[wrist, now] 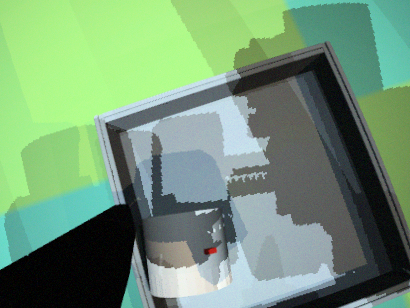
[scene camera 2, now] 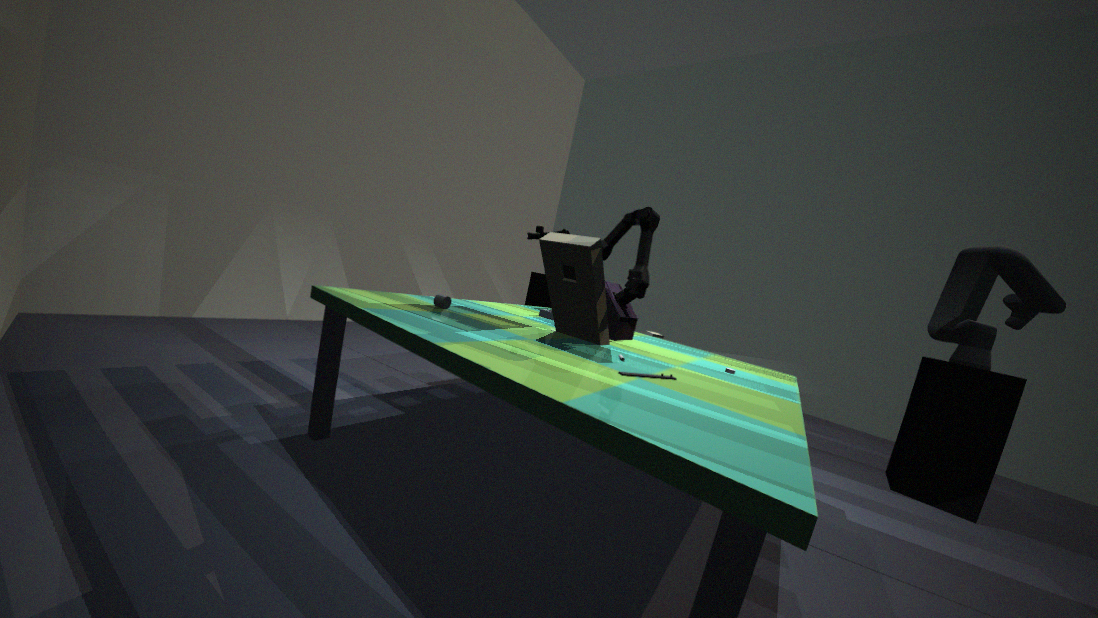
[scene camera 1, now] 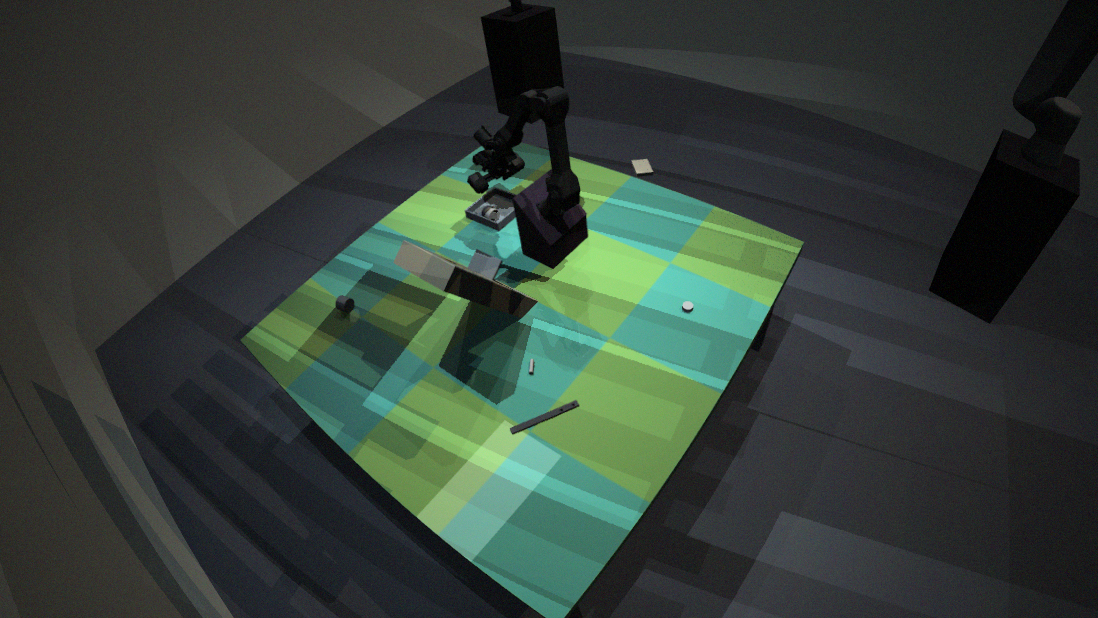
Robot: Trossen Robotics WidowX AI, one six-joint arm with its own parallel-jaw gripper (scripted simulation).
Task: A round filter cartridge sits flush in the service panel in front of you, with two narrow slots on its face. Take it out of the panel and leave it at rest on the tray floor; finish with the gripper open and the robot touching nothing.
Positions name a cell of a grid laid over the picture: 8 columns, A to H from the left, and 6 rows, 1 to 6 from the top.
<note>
My gripper (scene camera 1: D2) is open, holding nothing. Also in view: a round grey filter cartridge (wrist: D5), a service panel (scene camera 2: E3) and a square grey tray (scene camera 1: D2).
The service panel shows as well in scene camera 1 (scene camera 1: D3). The square grey tray shows as well in the wrist view (wrist: F3). Scene camera 2 misses the round grey filter cartridge, which is hidden by the service panel.
</note>
